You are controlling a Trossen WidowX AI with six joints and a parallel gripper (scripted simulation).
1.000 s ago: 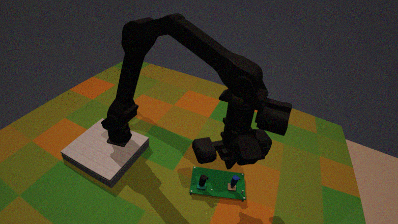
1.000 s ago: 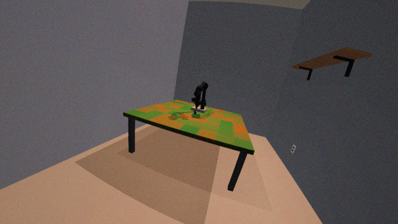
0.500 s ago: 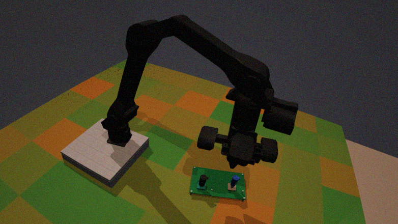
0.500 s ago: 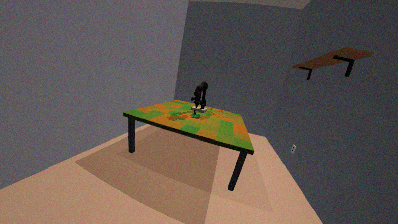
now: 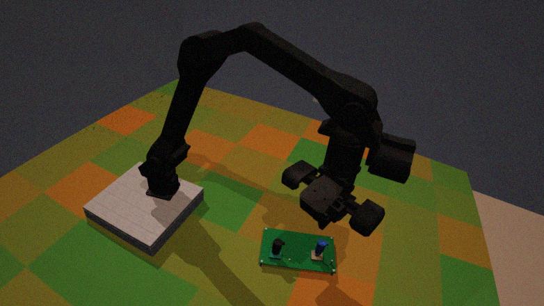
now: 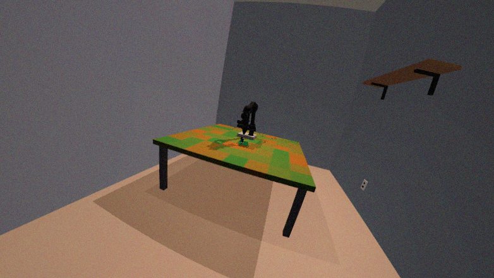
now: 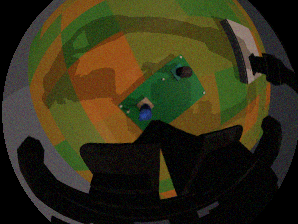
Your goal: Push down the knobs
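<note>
Right now my gripper tip is 10 mm short of the blue knob and 60 mm above it. Round my gripper tip: black knob (70 mm behind, 20 mm to the right, 60 mm below).
</note>
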